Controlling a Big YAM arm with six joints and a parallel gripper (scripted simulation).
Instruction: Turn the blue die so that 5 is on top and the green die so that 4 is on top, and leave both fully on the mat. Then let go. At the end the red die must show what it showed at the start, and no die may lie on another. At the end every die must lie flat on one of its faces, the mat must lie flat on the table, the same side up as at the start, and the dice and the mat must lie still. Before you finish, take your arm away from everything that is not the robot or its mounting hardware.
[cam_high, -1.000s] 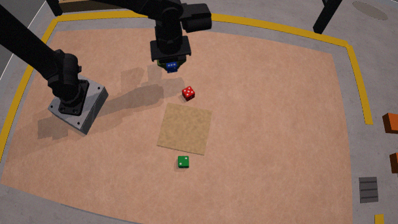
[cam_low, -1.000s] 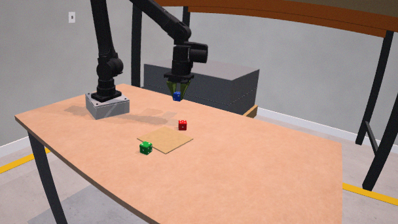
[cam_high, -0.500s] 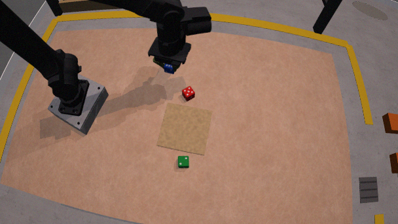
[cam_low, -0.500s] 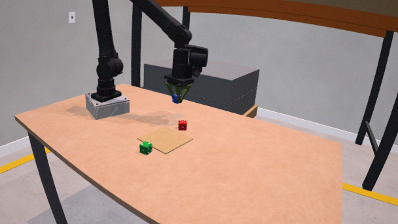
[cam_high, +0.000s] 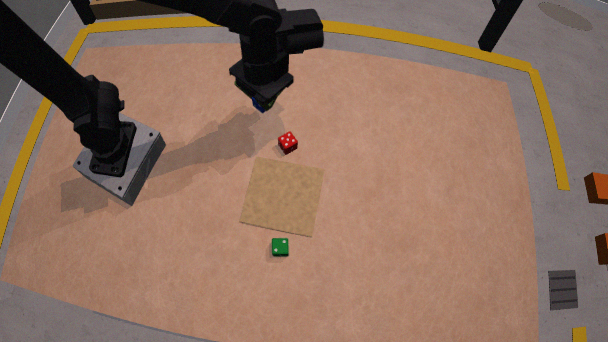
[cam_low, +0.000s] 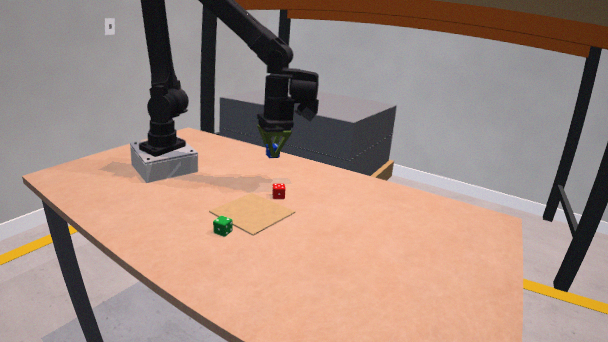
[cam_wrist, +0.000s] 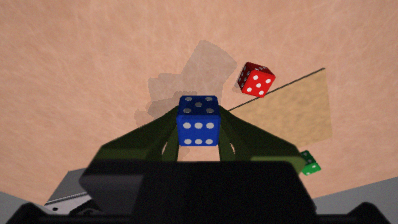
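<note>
My hand is 8 cm above the red die, 5 cm short of it and 4 cm to the left of it. Round my hand: tan mat: 15 cm to the right, 9 cm below, 5 cm ahead; then green die: 26 cm to the right, 8 cm below, 6 cm ahead; then blue die: right at my hand.
</note>
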